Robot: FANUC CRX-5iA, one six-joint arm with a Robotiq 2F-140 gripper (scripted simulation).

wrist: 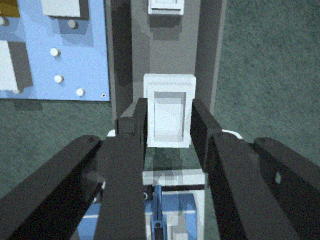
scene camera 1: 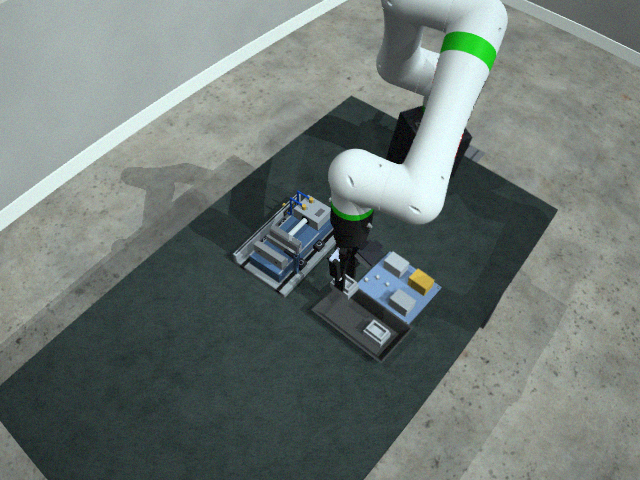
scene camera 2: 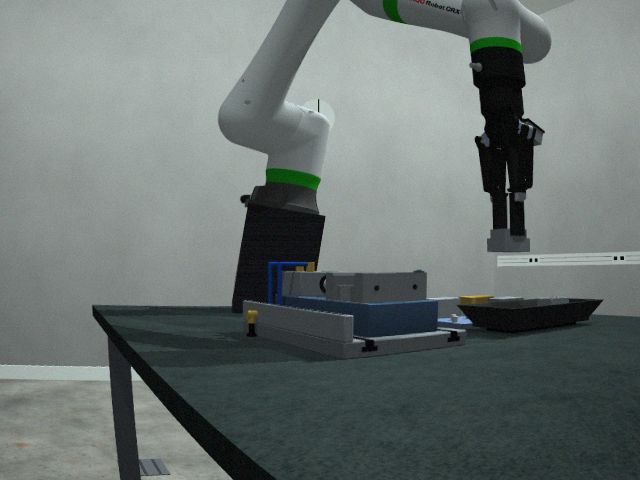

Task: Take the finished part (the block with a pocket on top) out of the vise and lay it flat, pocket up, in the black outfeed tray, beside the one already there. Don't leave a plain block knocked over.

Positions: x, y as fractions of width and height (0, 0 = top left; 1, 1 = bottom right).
Scene:
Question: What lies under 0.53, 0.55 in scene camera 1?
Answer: My gripper.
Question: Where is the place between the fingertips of my gripper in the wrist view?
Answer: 0.53, 0.47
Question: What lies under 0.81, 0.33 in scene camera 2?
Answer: My gripper.

